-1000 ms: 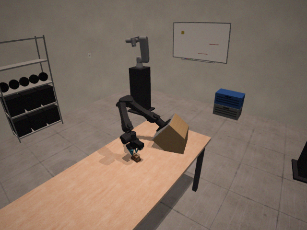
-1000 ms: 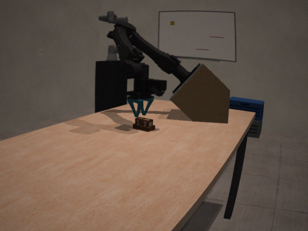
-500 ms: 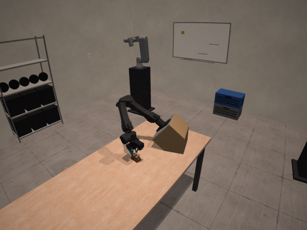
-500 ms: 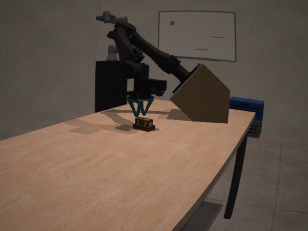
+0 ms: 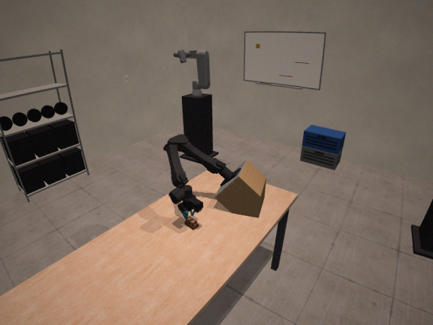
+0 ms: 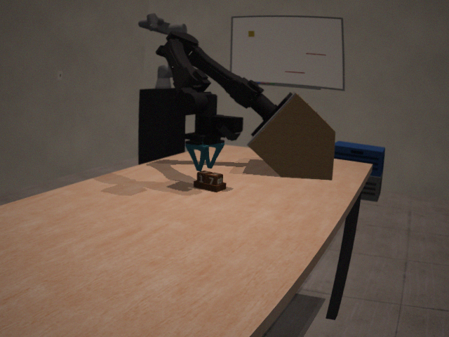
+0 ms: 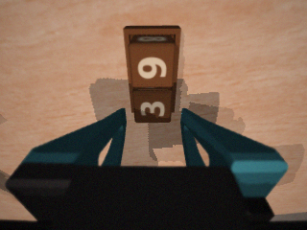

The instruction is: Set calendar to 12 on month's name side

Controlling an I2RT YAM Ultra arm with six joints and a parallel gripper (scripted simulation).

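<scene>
My hand is 5 cm above the dark brown calendar tray and 2 cm to the right of it. Round my hand: cube 4 cm to the left, 3 cm below, 1 cm ahead.
</scene>
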